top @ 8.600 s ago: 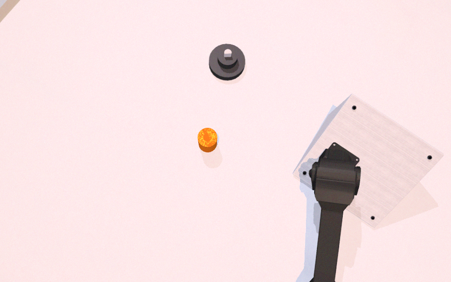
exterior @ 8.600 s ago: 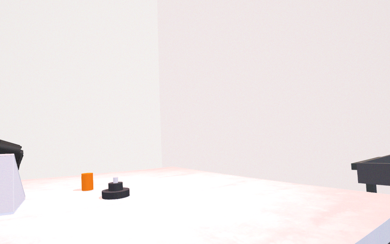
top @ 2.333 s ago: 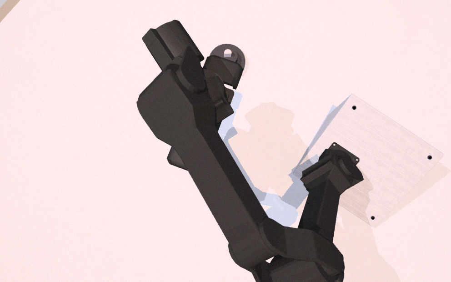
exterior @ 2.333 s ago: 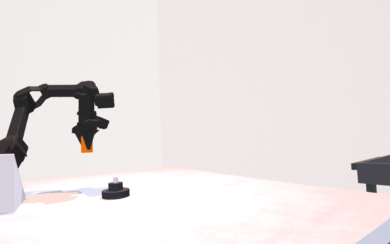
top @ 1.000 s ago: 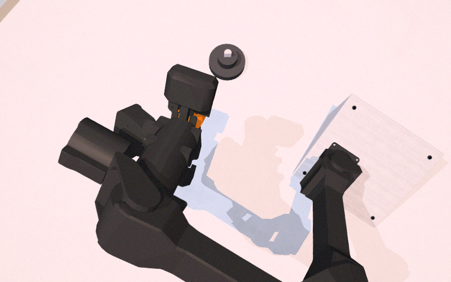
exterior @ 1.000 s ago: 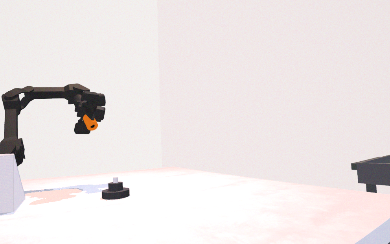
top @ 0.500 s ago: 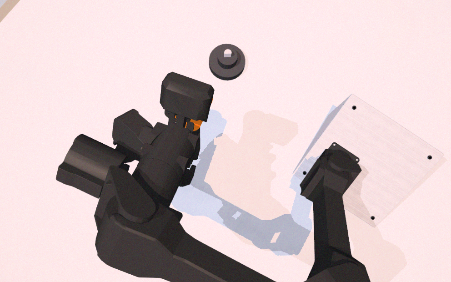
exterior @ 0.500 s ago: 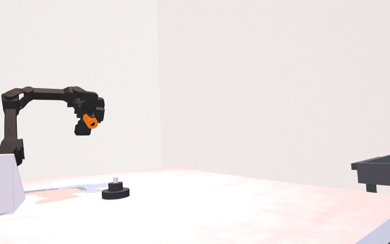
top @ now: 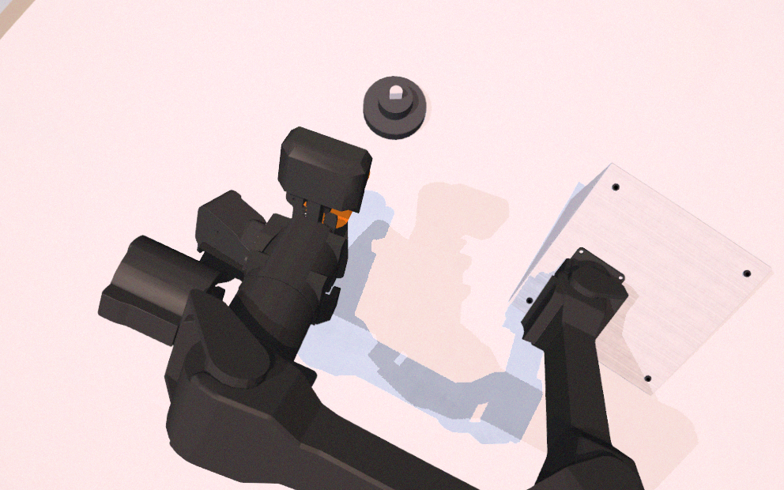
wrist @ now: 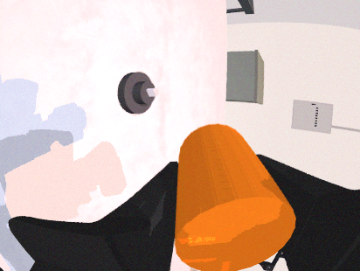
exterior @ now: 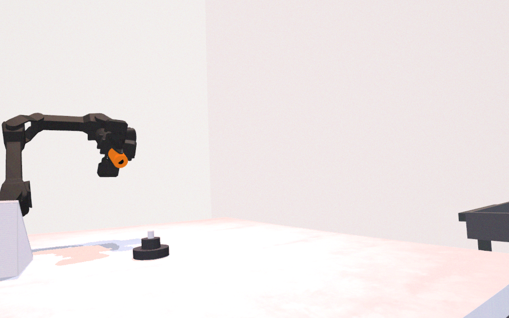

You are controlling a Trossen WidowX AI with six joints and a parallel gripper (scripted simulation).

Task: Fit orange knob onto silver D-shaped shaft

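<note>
Now: the dark round pedestal 50 mm ahead of my gripper tip, 180 mm to the right of it and 220 mm below it. From my gripper tip the other things lie so: orange knob: 10 mm behind, 30 mm to the left, 20 mm above.
</note>
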